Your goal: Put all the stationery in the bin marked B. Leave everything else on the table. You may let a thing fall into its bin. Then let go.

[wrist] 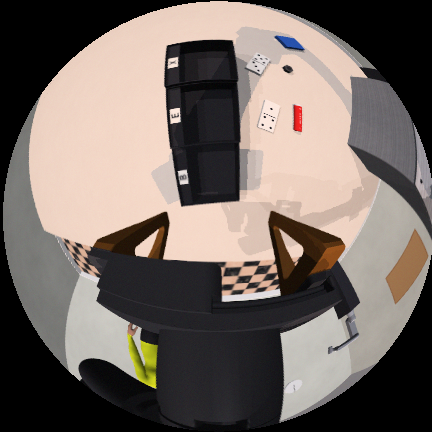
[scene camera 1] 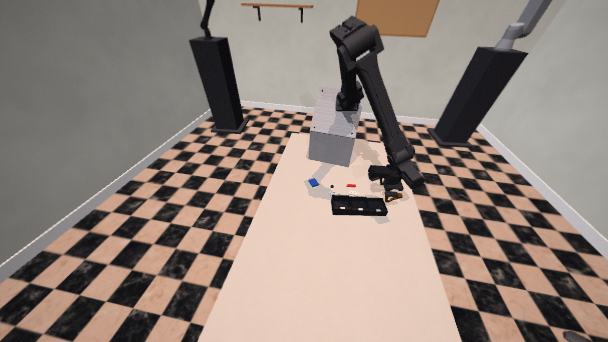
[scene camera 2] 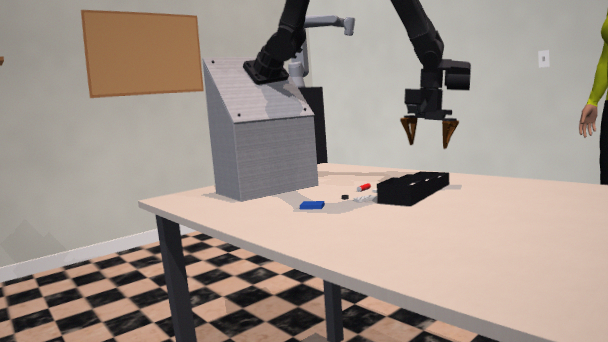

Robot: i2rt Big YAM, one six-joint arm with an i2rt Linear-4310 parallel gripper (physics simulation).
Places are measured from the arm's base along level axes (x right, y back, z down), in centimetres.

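Pixels of known places: gripper, between the fingertips: (wrist: 218,216) (scene camera 1: 384,193) (scene camera 2: 427,146); arm's base, origin of its link: (scene camera 1: 347,103) (scene camera 2: 265,72).
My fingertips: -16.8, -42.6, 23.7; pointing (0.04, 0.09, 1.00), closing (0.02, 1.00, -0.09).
For each thing: its top centre in the pictures, then the offset to it from my fingertips, as dx, dy, dz. "pt": a spot on its surface instead.
- bin marked B, a spot on its surface: (wrist: 210,202) pt -2.5, -0.4, +7.3
- flat blue block, centre of its top: (scene camera 2: 312,203) (scene camera 1: 313,182) +32.1, +13.7, +9.4
- small red cylinder, centre of its top: (wrist: 299,116) (scene camera 2: 363,184) (scene camera 1: 351,184) +11.9, +13.2, +9.0
- small black nut, centre of its top: (wrist: 288,67) (scene camera 2: 344,195) (scene camera 1: 332,185) +22.0, +11.8, +9.6
- X, a spot on its surface: (wrist: 172,63) pt +17.8, -5.2, +6.2
My gripper (scene camera 1: 390,196) (scene camera 2: 428,146) (wrist: 218,216) is open and empty, high above the table near the B end of a black three-part bin tray. The bin marked B (wrist: 210,202) is the compartment nearest my fingers in the wrist view; a faint thin streak shows on its dark floor, too unclear to name. A flat blue block (scene camera 1: 313,182) (scene camera 2: 312,205) (wrist: 289,43), perhaps a sticky-note pad, lies on the table. A small red cylinder (scene camera 1: 351,185) (scene camera 2: 364,187) (wrist: 298,118) lies beside the tray, apart from it.
Two white dominoes (wrist: 268,116) (wrist: 258,63) and a small black nut (scene camera 1: 332,186) (scene camera 2: 345,197) (wrist: 287,69) lie between the tray and the grey pedestal (scene camera 1: 330,147) (scene camera 2: 275,157) (wrist: 380,125). The compartments marked E (wrist: 174,115) and X (wrist: 172,63) adjoin B in one row.
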